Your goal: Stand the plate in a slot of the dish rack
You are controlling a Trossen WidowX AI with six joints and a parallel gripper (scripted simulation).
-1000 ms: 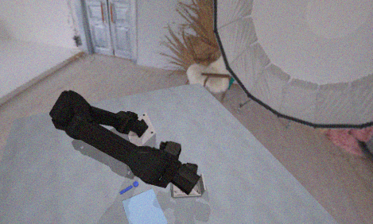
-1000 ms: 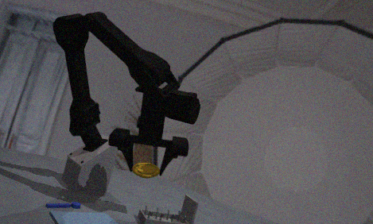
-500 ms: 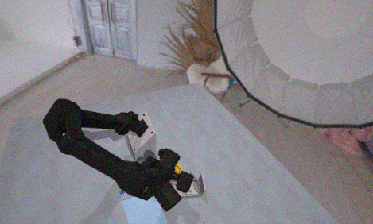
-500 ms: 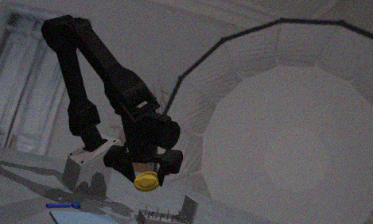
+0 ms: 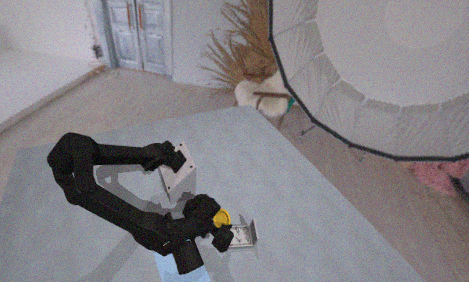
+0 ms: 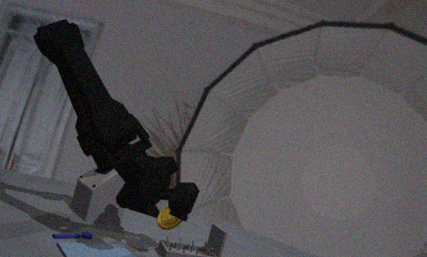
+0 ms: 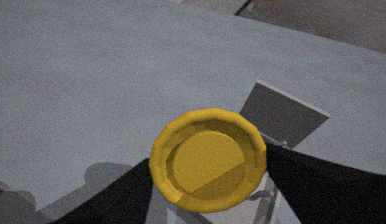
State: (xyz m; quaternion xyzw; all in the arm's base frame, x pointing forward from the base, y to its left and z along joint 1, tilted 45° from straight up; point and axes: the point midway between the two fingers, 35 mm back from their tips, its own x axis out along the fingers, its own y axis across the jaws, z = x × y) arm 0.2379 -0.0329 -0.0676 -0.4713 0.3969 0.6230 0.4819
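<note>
Now: gripper tip 50 mm short of the grey dish rack, 50 mm above it and 20 mm to the right of it. The rest, counted from my gripper tip: blue spoon: 180 mm to the right, 70 mm below, 70 mm behind; yellow plate: 10 mm to the right; light blue mat: 180 mm to the right, 70 mm below, 50 mm ahead.
</note>
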